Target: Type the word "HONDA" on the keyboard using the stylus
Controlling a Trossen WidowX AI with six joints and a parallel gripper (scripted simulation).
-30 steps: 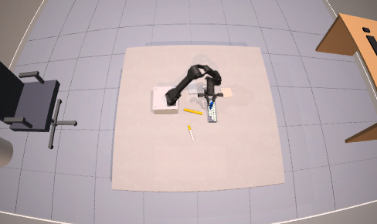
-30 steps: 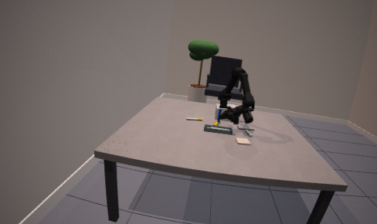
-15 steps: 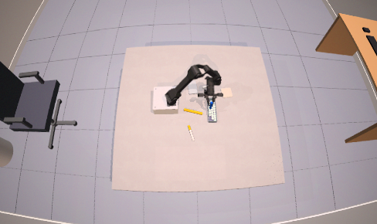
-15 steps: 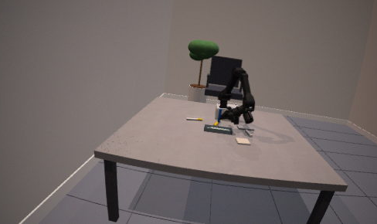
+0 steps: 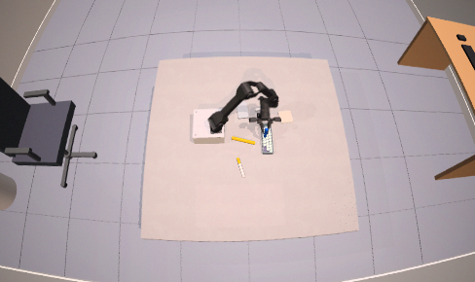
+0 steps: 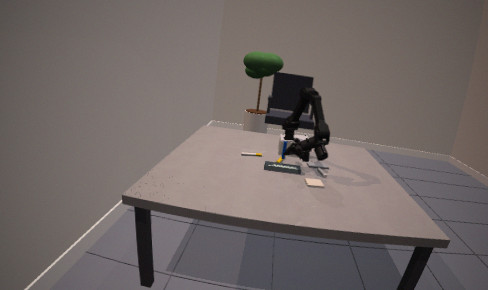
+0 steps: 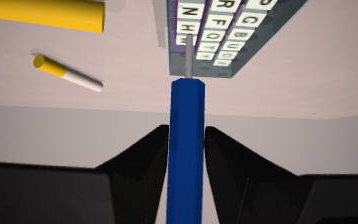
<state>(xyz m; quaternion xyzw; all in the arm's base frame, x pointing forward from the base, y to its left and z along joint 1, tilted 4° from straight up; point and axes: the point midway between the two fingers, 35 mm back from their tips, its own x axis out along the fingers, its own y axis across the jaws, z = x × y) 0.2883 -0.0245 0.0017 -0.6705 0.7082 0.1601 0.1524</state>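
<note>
My gripper tip is now 130 mm past the yellow bar and 80 mm above it. From my gripper tip the other things lie so: yellow-and-white pen: 160 mm behind, 150 mm to the right, 80 mm below; grey stylus tip: 50 mm below; blue stylus: 10 mm below.
</note>
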